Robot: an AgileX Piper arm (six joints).
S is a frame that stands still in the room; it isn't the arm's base.
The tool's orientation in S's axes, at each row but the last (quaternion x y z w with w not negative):
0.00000, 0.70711, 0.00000, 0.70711
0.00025, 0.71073, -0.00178, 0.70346
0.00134, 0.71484, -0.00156, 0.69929
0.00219, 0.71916, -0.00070, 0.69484
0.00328, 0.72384, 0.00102, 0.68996
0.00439, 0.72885, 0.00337, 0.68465
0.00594, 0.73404, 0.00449, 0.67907
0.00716, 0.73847, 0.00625, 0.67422
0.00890, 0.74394, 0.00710, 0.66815
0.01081, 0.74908, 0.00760, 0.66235
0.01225, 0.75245, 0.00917, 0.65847
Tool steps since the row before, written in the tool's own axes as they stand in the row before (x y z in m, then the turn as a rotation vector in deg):
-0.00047, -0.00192, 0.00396, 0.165, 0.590, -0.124
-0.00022, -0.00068, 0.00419, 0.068, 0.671, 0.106
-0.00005, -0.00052, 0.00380, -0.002, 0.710, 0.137
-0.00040, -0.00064, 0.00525, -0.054, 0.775, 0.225
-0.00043, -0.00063, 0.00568, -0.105, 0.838, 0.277
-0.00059, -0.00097, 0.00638, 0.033, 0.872, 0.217
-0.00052, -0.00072, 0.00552, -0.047, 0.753, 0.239
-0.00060, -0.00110, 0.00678, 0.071, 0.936, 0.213
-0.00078, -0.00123, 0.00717, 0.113, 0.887, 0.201
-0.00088, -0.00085, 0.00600, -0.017, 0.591, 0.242
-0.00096, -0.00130, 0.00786, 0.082, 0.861, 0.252
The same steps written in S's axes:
0.00396, -0.00192, 0.00047, -0.124, 0.590, -0.165
0.00419, -0.00069, 0.00018, 0.107, 0.671, -0.071
0.00380, -0.00054, -0.00003, 0.140, 0.709, -0.001
0.00526, -0.00066, 0.00022, 0.230, 0.774, 0.048
0.00569, -0.00065, 0.00015, 0.285, 0.836, 0.097
0.00640, -0.00098, 0.00018, 0.216, 0.872, -0.037
0.00554, -0.00074, 0.00008, 0.244, 0.752, 0.039
0.00680, -0.00111, -0.00004, 0.208, 0.937, -0.072
0.00721, -0.00126, -0.00002, 0.191, 0.889, -0.114
0.00606, -0.00089, 0.00012, 0.246, 0.590, 0.002
0.00791, -0.00135, -0.00013, 0.244, 0.863, -0.089

